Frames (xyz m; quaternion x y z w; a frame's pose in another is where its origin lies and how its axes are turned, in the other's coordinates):
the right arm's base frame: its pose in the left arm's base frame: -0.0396 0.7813 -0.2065 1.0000 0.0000 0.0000 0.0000
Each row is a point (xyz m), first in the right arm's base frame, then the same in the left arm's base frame.
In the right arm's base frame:
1: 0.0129 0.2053 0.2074
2: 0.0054 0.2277 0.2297
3: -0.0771 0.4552 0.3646
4: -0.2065 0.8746 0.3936
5: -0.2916 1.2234 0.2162
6: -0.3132 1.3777 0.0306
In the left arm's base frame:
1: -0.0267 0.5760 -0.4139
2: -0.0342 0.5536 -0.4362
3: -0.1167 0.3261 -0.5711
4: -0.2461 -0.0933 -0.6001
5: -0.3312 -0.4421 -0.4227
6: -0.3528 -0.5964 -0.2371

